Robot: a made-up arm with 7 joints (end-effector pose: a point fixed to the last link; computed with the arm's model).
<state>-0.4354 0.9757 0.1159 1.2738 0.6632 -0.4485 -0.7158</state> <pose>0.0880 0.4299 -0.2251 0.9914 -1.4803 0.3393</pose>
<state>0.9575 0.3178 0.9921 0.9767 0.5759 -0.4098 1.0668</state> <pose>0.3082 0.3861 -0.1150 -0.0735 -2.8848 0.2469</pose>
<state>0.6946 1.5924 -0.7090 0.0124 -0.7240 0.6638 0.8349</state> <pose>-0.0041 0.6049 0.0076 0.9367 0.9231 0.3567</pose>
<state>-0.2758 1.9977 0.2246 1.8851 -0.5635 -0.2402 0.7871</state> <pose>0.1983 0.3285 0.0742 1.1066 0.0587 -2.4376</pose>
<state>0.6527 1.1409 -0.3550 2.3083 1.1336 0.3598 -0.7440</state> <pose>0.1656 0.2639 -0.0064 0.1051 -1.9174 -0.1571</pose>
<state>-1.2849 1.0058 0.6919 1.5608 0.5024 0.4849 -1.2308</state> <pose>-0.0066 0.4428 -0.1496 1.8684 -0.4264 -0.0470</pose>
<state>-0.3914 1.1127 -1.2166 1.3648 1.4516 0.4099 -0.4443</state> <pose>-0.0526 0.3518 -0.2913 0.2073 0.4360 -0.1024</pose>
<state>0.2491 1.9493 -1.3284 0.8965 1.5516 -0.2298 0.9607</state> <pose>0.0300 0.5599 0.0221 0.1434 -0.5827 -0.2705</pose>
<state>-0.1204 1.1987 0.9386 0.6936 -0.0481 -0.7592 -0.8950</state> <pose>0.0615 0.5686 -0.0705 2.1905 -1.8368 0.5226</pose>
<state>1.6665 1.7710 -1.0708 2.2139 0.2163 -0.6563 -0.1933</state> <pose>0.0869 0.3331 0.0793 -0.9180 2.4286 1.6036</pose>
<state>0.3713 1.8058 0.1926 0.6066 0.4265 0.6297 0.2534</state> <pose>0.0529 0.5558 0.1478 1.2118 -0.8109 0.5351</pose>
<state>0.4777 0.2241 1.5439 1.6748 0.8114 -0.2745 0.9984</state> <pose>0.0999 0.3820 -0.1823 0.7336 -2.9243 0.3580</pose>
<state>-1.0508 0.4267 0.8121 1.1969 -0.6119 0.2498 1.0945</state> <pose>-0.1664 0.4014 -0.2310 -0.0418 0.3893 -0.2758</pose>
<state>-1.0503 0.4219 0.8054 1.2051 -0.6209 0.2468 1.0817</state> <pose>-0.1657 0.3992 -0.2322 -0.0327 0.3897 -0.2920</pose>
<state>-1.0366 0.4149 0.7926 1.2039 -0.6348 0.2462 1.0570</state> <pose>-0.1640 0.3960 -0.2371 -0.0174 0.3872 -0.3062</pose>
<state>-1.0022 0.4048 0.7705 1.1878 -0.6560 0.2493 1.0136</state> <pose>-0.1601 0.3913 -0.2476 0.0080 0.3798 -0.3182</pose>
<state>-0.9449 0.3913 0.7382 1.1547 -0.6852 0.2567 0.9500</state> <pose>-0.1531 0.3846 -0.2642 0.0439 0.3676 -0.3291</pose>
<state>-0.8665 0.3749 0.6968 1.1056 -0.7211 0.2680 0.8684</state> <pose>-0.1417 0.3758 -0.2859 0.0888 0.3509 -0.3417</pose>
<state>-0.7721 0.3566 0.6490 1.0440 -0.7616 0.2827 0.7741</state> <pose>-0.1254 0.3650 -0.3104 0.1403 0.3306 -0.3590</pose>
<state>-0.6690 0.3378 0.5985 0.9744 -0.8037 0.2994 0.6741</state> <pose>-0.1045 0.3530 -0.3350 0.1955 0.3078 -0.3824</pose>
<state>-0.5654 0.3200 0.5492 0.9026 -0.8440 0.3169 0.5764</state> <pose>-0.0806 0.3406 -0.3570 0.2512 0.2836 -0.4108</pose>
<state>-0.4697 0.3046 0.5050 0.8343 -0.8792 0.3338 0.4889</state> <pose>-0.0563 0.3292 -0.3746 0.3031 0.2601 -0.4404</pose>
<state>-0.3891 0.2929 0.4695 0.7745 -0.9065 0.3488 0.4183</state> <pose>-0.0347 0.3198 -0.3872 0.3466 0.2402 -0.4656</pose>
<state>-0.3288 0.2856 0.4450 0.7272 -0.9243 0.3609 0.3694</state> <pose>-0.0182 0.3134 -0.3953 0.3769 0.2268 -0.4819</pose>
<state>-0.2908 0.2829 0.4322 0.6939 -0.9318 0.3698 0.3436</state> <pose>-0.0081 0.3103 -0.3996 0.3913 0.2220 -0.4860</pose>
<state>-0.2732 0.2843 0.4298 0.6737 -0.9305 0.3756 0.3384</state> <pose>-0.0041 0.3101 -0.4014 0.3909 0.2252 -0.4788</pose>
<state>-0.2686 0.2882 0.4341 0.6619 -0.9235 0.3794 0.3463</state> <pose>-0.0041 0.3117 -0.4016 0.3807 0.2333 -0.4636</pose>
